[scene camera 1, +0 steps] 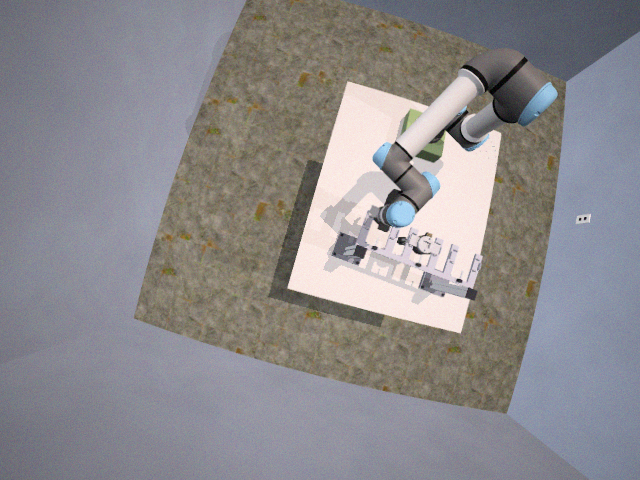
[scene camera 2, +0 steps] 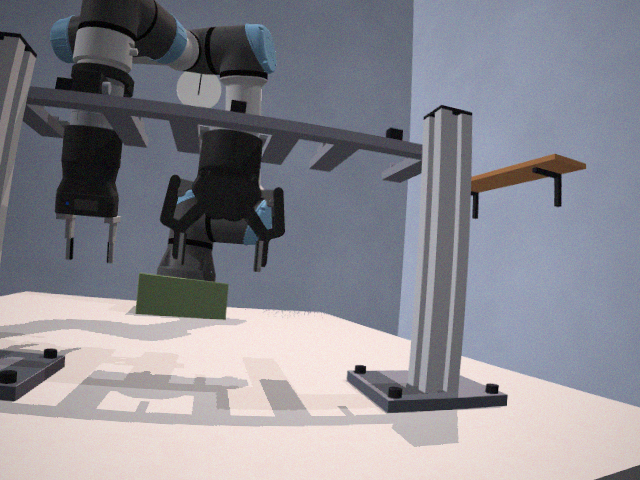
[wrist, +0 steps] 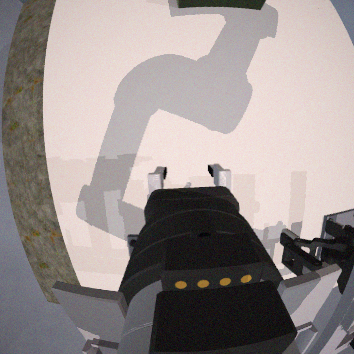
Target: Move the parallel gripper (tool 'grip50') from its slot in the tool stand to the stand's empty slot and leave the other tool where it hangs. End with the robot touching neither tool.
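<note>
The parallel gripper is on the arm's wrist, upright, its two fingers apart with nothing between them. In scene camera 2 it shows behind the left end of the stand's beam, between the two left prongs, smaller than the other tool. Whether it sits in that slot cannot be told; the wrist covers it in scene camera 1. The 85 mm adaptive gripper hangs in the middle slot. The right slot, beside its inner prong, holds no tool.
The stand's right post rises from a bolted foot plate. A green block lies by the arm's base on the white table. An orange shelf is on the wall at the right.
</note>
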